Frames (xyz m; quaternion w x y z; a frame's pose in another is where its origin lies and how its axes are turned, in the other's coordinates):
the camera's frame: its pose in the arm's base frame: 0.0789 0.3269 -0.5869 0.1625 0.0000 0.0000 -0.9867
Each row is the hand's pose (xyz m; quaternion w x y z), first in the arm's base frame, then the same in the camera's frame.
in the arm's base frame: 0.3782 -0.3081 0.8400 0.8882 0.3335 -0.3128 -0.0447
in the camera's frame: -0.0799 0.6974 1.4269 0.1884 0.3628 0.2782 0.8691
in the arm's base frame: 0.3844 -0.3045 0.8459 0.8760 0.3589 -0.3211 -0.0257
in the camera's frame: -0.0869 0.6960 1.4328 0.1677 0.3752 0.3020 0.8602
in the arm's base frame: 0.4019 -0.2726 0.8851 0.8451 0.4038 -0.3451 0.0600
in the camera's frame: -0.1137 0.6714 1.4720 0.0781 0.4061 0.3424 0.8436
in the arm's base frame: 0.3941 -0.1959 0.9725 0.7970 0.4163 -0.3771 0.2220
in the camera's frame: -0.1309 0.5963 1.5594 0.0895 -0.4397 -0.3495 -0.8225
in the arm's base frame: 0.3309 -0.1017 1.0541 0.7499 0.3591 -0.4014 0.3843
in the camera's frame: -0.1012 0.4868 1.6410 0.2573 -0.4544 -0.2891 -0.8023
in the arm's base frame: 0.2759 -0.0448 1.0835 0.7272 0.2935 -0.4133 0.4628
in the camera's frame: -0.0674 0.4152 1.6704 0.3385 -0.4555 -0.2224 -0.7928
